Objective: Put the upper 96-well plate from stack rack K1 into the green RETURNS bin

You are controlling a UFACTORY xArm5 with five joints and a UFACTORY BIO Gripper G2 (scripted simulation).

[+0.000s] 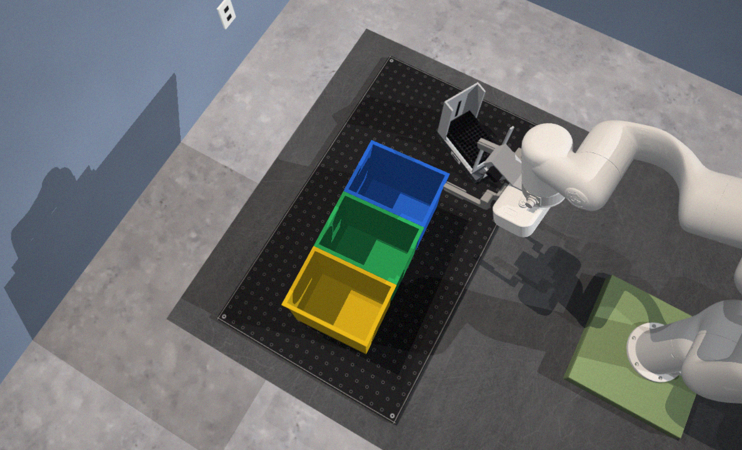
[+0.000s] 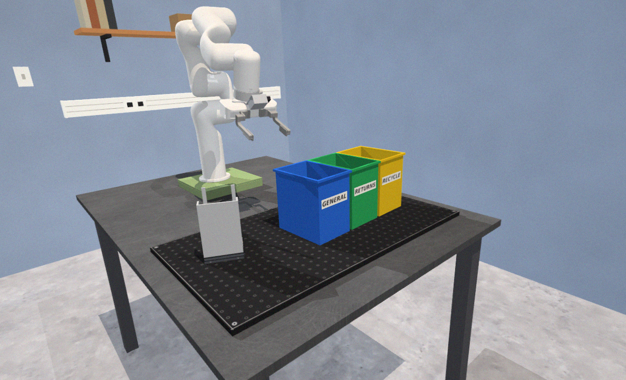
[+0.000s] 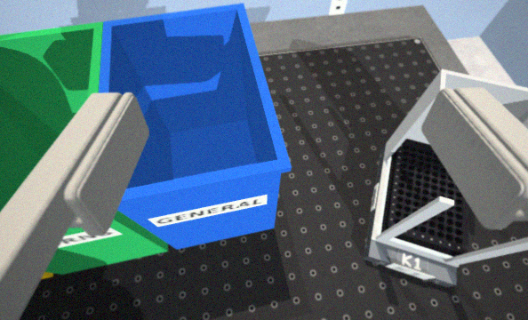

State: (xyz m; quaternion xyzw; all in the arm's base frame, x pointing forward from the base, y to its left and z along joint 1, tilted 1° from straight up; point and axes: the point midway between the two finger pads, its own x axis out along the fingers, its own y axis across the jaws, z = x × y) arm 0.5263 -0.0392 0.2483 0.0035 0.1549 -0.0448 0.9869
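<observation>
Now: the black 96-well plate 60 mm ahead of my hand, 190 mm to the right of it and 240 mm below it. Round my hand: blue general bin 120 mm ahead, 60 mm to the left, 190 mm below; then green returns bin 110 mm ahead, 190 mm to the left, 190 mm below; then white plate 60 mm ahead, 190 mm to the right, 250 mm below.
</observation>
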